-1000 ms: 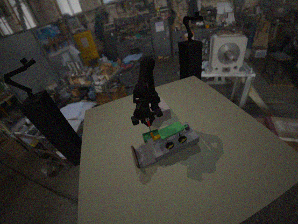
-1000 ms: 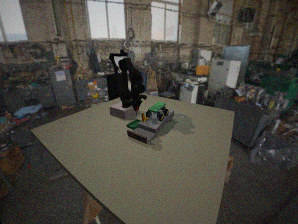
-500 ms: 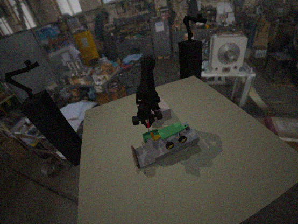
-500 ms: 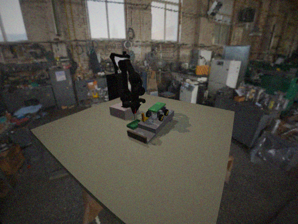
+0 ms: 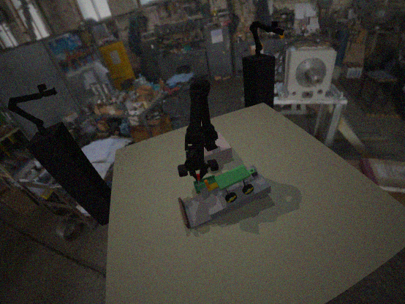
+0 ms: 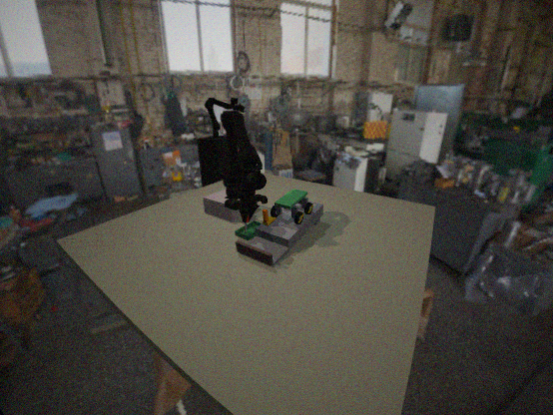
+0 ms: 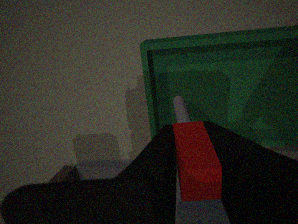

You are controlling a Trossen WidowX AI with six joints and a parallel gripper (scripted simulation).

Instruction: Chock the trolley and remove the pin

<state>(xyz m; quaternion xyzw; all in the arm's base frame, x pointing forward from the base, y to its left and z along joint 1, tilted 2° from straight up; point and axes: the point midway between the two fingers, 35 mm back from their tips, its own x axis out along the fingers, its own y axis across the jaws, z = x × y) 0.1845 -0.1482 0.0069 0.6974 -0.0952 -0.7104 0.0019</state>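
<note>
My gripper tip is right at the red-headed stop pin. From my gripper tip the other things lie so: green tray: 3 cm to the left, 7 cm below; then yellow chock: 8 cm ahead, 4 cm to the left, 2 cm above; then dark end wall: 12 cm ahead, 13 cm to the right, 3 cm below.
</note>
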